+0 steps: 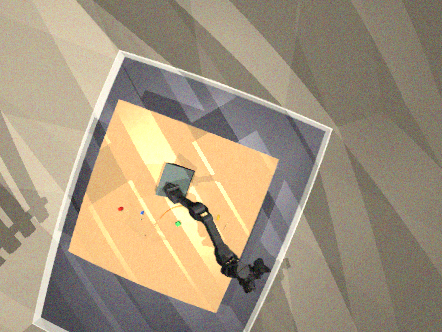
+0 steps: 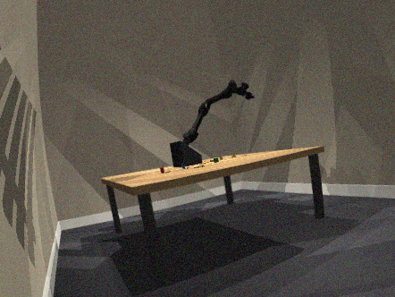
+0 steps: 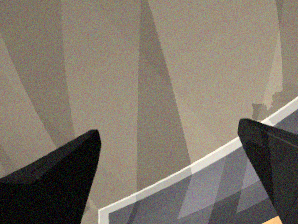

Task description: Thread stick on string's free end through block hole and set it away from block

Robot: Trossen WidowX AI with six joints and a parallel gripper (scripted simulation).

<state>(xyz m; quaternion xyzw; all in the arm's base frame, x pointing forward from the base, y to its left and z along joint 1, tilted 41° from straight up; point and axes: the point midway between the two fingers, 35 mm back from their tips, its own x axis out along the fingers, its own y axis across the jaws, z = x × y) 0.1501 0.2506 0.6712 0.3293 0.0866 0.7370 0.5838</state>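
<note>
Right now my gripper tip is 520 mm to the left of the green block, 490 mm above it and 120 mm short of it. Round my gripper tip: round button: 500 mm below, 470 mm to the right, 40 mm behind; yellow object: 490 mm below, 270 mm to the right, 40 mm behind; thin wooden stick: 670 mm to the right, 500 mm below, 170 mm ahead.
</note>
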